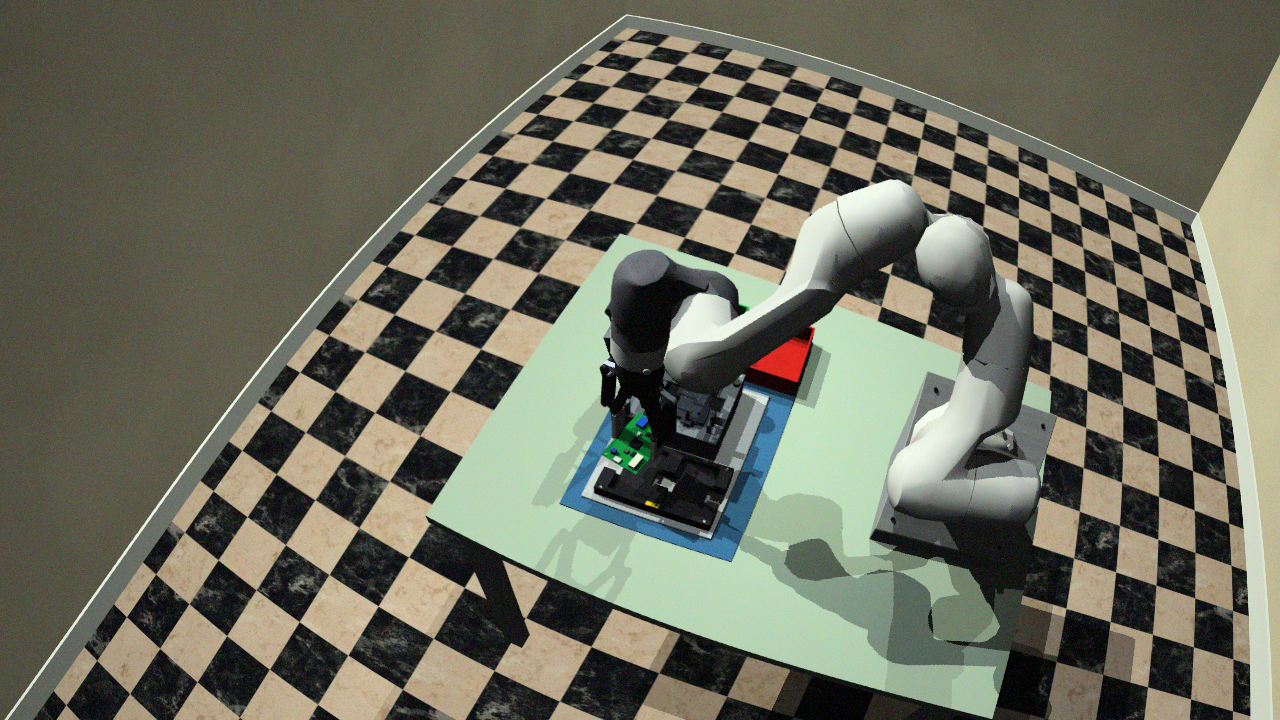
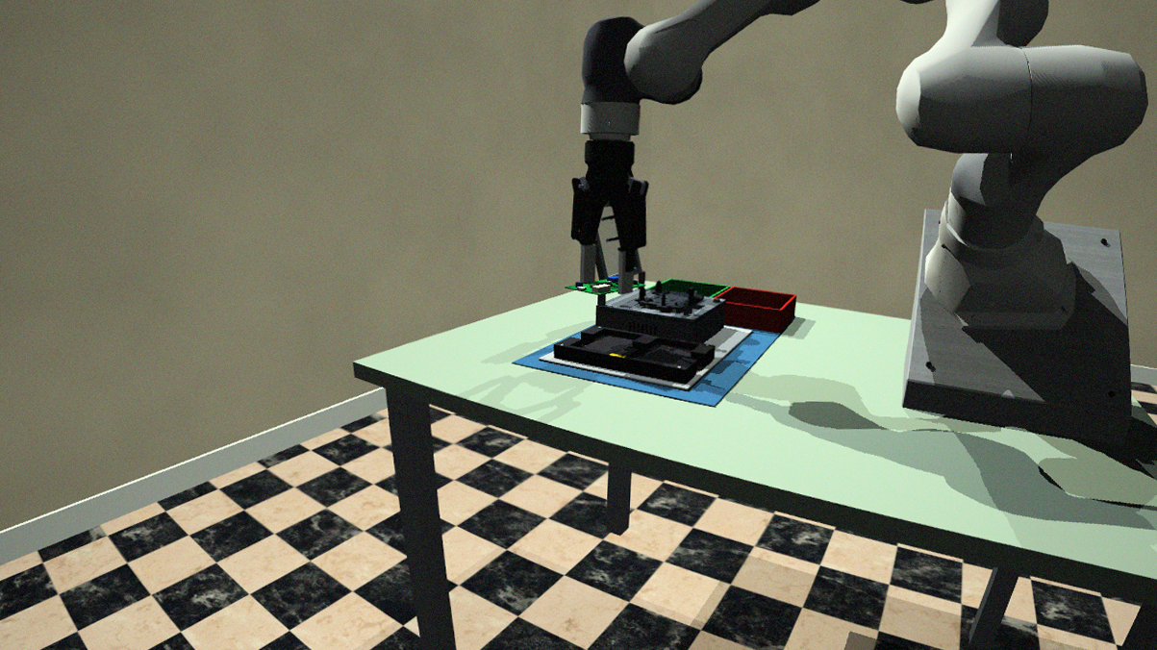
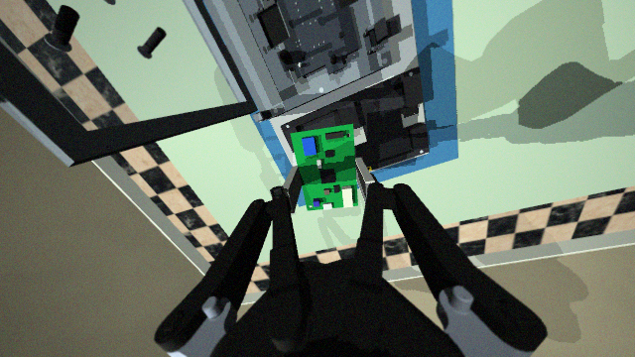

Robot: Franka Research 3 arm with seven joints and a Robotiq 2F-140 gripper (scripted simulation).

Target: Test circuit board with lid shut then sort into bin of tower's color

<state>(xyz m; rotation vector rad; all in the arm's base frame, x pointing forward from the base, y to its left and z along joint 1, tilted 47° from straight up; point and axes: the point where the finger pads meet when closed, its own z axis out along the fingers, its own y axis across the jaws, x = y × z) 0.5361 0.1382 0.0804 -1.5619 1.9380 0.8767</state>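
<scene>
The green circuit board is 2 cm below my hand. The rest, counted from my hand: tester plate: 17 cm to the right, 7 cm below, 4 cm behind; tester lid: 17 cm to the right, 8 cm ahead, 4 cm above; green bin: 37 cm to the right, 13 cm below, 1 cm ahead.
</scene>
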